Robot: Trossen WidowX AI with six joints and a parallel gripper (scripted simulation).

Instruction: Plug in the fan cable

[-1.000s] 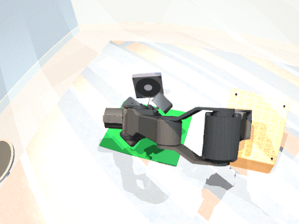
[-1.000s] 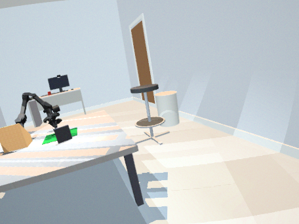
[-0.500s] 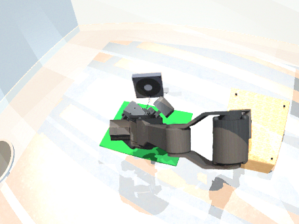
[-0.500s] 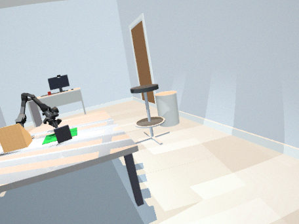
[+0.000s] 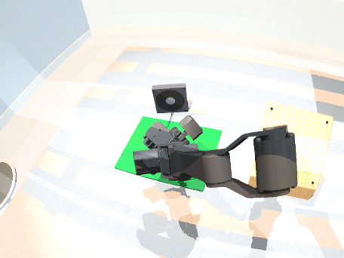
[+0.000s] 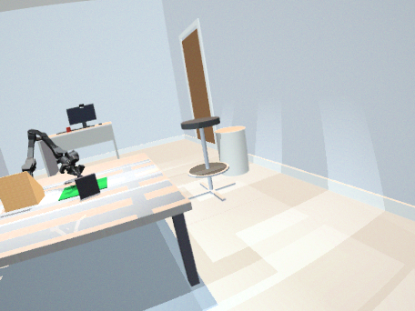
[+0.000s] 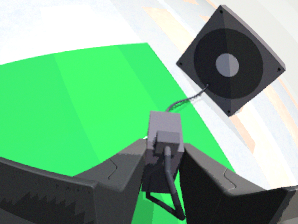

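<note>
Now: gripper tip 10 mm short of the green board, 20 mm to the left of it and 100 mm above it. From my gripper tip the other things lie so: dark fan plug: 10 mm below; then fan: 60 mm ahead, 180 mm to the right, 20 mm below.
</note>
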